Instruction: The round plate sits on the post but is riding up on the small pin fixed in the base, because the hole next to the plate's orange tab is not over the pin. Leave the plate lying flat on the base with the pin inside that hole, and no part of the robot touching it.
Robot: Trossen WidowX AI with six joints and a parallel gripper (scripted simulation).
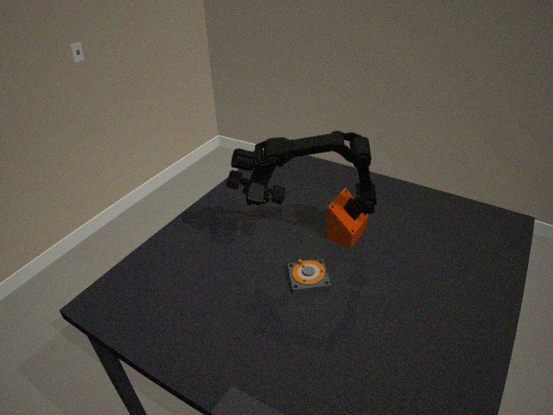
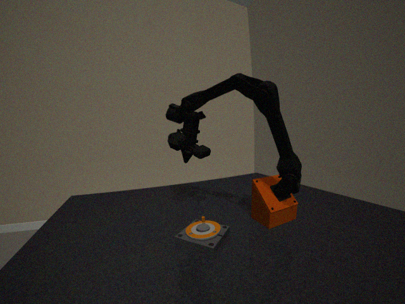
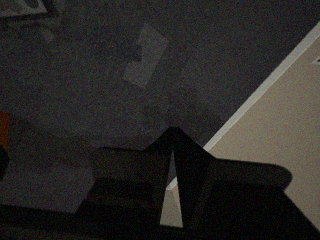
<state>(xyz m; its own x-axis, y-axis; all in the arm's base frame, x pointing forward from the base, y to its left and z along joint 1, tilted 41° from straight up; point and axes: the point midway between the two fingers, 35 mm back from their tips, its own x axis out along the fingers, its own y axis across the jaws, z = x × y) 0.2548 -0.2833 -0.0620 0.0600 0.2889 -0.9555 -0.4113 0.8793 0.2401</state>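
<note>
Right now the base is 24 cm to the left of my gripper tip, 18 cm below it and 4 cm ahead of it.
</note>
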